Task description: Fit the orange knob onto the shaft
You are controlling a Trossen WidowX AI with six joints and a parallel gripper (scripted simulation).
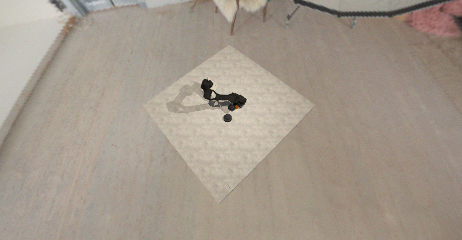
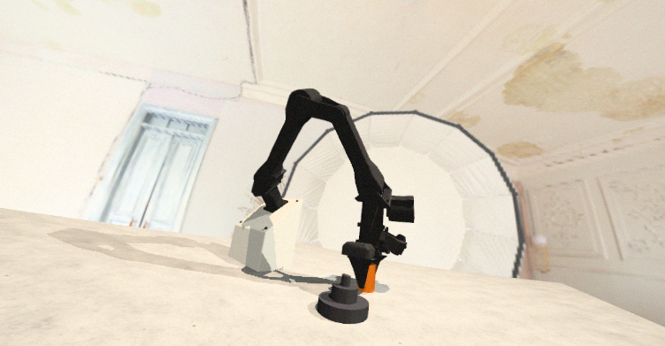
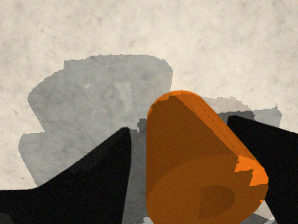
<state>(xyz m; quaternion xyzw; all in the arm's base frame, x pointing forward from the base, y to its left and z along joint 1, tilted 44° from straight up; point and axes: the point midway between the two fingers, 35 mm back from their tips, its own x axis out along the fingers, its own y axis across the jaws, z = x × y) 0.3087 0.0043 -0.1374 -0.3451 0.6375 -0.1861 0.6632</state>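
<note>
The dark round pedestal lies 15 cm to the right of my gripper tip, 5 cm ahead of it and 2 cm above it. Also, from my gripper tip: orange knob (2 cm above).
</note>
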